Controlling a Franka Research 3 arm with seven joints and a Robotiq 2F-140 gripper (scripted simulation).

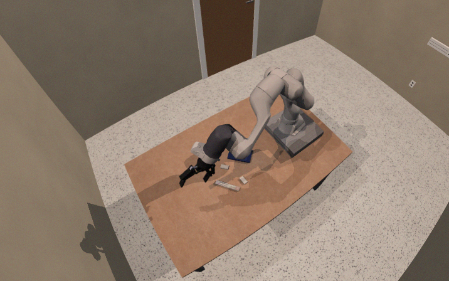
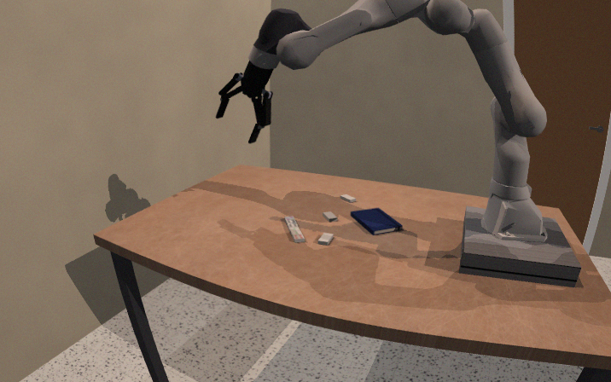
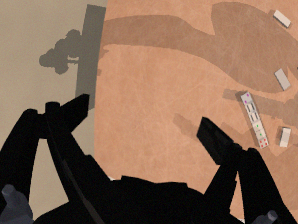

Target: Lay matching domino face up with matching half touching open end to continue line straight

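The domino is 310 mm behind my hand, 280 mm below it and 40 mm to the left of it. Also, from my hand: dark blue book: 400 mm behind, 280 mm below, 140 mm to the right.
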